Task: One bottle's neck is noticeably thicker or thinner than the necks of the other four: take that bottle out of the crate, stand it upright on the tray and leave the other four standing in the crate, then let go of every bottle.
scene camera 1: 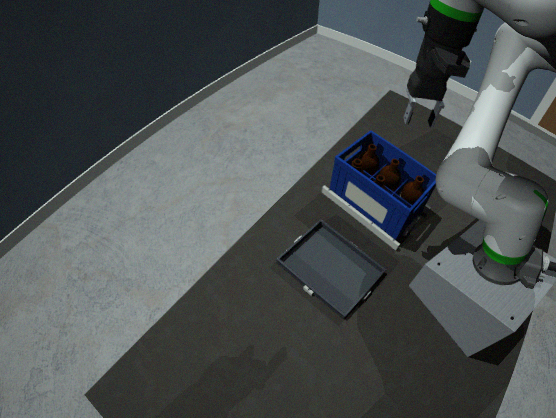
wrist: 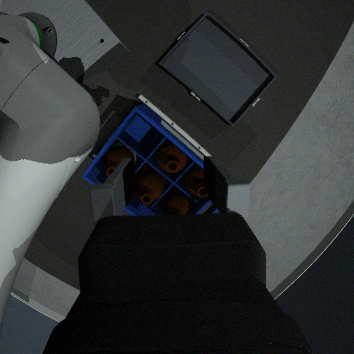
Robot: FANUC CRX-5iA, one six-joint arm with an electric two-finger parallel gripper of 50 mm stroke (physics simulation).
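Frame: origin at the arm's base, x back, y right, z up, level; millimetres.
Seen in the pictures: gripper, fingertip midpoint: (scene camera 1: 418,122) (wrist: 168,171); arm's base, origin of the base link: (scene camera 1: 498,263).
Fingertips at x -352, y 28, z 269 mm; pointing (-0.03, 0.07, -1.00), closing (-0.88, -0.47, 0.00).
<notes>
Offsets run from my fingertips to a thing's middle. "spot": to the spot under its first point.
The blue crate @(dx -41, dy +124, dz -364 mm) (scene camera 1: 397,216) (wrist: 111,142) holds five brown bottles upright in its compartments; one corner compartment, seen in the wrist view, is empty. In the wrist view one bottle @(dx -50, dy +78, dz -366 mm) (wrist: 171,159) stands beside that compartment, another @(dx +57, dy +146, dz -366 mm) (wrist: 115,159) is partly behind a finger, a third @(dx -34, dy +170, dz -366 mm) (wrist: 149,187) is in the middle, and two @(dx -134, dy +100, dz -366 mm) (wrist: 198,186) @(dx -119, dy +189, dz -366 mm) (wrist: 176,204) are at the far end, one with its neck hidden. Which neck differs in thickness I cannot tell. The grey tray @(spot: dx -61, dy -169, dz -446 mm) (scene camera 1: 332,267) (wrist: 215,67) is empty. My gripper (scene camera 1: 419,123) (wrist: 168,171) is open and empty, high above and behind the crate.
A pale bar @(spot: dx -62, dy +22, dz -428 mm) (scene camera 1: 360,217) (wrist: 174,124) lies along the crate's foot, between crate and tray. Small pale blocks (scene camera 1: 308,290) (wrist: 195,96) sit at the tray's edges. The robot's pedestal (scene camera 1: 462,300) stands right of the tray in the scene view, and the arm's elbow is close beside the crate.
</notes>
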